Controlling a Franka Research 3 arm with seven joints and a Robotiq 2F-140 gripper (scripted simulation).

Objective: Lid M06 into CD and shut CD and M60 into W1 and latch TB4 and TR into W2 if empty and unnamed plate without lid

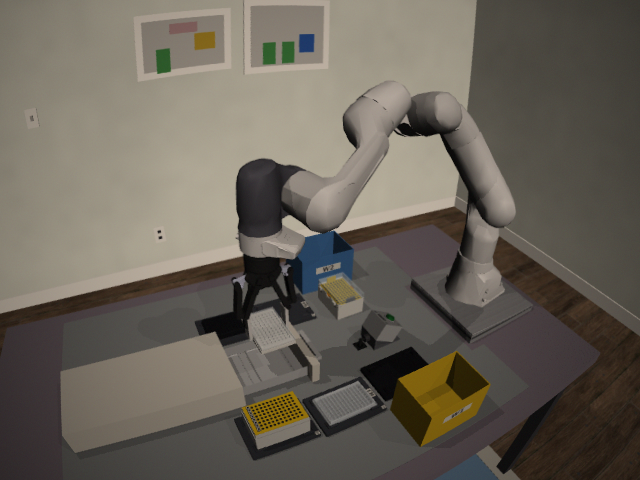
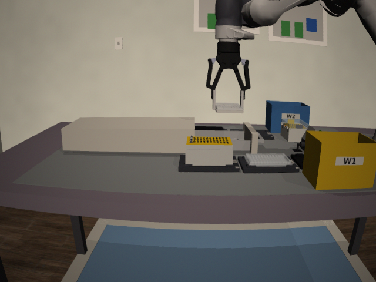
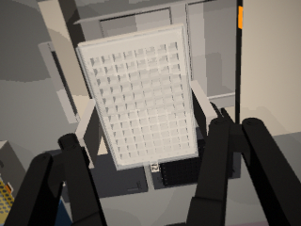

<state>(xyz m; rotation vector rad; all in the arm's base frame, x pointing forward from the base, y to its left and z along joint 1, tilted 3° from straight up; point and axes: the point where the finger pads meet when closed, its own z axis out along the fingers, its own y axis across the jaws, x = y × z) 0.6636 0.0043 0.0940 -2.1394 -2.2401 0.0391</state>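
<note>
My gripper is now 13 cm above the drawer and 4 cm short of it. Round my hand: white plate: 2 cm below; cooler CD: 17 cm ahead, 12 cm below, 1 cm to the left; tip rack TR: 19 cm to the left, 10 cm below, 5 cm ahead.
</note>
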